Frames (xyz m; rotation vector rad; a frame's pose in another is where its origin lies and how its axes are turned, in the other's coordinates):
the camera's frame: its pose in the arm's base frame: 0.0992 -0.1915 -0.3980 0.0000 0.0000 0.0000
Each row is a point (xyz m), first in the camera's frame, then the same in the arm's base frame.
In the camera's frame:
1: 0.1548 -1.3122 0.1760
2: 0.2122 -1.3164 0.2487
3: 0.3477 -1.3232 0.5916
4: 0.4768 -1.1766 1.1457
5: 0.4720 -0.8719 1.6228
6: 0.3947 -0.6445 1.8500
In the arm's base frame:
1: 0.2540 -1.5037 -0.2220
2: 0.3114 -1.5079 -0.1493
3: 0.4469 -1.5147 0.1936
4: 0.5760 -1.3681 0.7477
5: 0.5712 -1.0634 1.2248
6: 0.4939 -0.8360 1.4520

